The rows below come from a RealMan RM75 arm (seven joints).
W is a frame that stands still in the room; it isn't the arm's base.
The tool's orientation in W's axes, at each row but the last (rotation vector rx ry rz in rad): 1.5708, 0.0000, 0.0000; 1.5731, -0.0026, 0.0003; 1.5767, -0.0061, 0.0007; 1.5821, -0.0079, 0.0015; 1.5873, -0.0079, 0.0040; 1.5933, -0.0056, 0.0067; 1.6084, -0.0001, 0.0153; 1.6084, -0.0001, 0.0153; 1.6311, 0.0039, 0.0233; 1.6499, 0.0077, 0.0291; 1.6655, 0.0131, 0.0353
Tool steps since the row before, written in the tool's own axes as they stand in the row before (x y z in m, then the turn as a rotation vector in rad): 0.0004, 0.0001, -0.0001, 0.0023, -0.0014, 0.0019; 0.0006, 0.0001, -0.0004, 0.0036, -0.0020, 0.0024; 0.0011, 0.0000, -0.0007, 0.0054, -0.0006, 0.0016; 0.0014, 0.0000, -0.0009, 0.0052, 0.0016, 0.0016; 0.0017, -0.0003, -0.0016, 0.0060, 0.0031, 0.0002; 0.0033, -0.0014, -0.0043, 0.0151, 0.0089, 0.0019; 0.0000, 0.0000, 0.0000, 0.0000, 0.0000, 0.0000; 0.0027, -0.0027, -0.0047, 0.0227, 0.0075, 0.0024; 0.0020, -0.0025, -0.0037, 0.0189, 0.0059, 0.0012; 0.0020, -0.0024, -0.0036, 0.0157, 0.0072, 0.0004; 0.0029, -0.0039, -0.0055, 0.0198, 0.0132, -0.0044
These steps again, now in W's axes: 0.0004, 0.0001, 0.0001, 0.0023, -0.0019, -0.0014; 0.0006, 0.0004, 0.0001, 0.0036, -0.0024, -0.0020; 0.0011, 0.0007, 0.0000, 0.0054, -0.0016, -0.0006; 0.0014, 0.0009, 0.0000, 0.0052, -0.0016, 0.0016; 0.0017, 0.0016, -0.0003, 0.0060, -0.0003, 0.0031; 0.0033, 0.0043, -0.0013, 0.0150, -0.0021, 0.0090; 0.0000, 0.0000, 0.0000, 0.0000, 0.0000, 0.0000; 0.0027, 0.0048, -0.0025, 0.0226, -0.0025, 0.0076; 0.0020, 0.0039, -0.0022, 0.0188, -0.0012, 0.0061; 0.0019, 0.0038, -0.0021, 0.0156, -0.0006, 0.0074; 0.0028, 0.0059, -0.0033, 0.0195, 0.0037, 0.0139
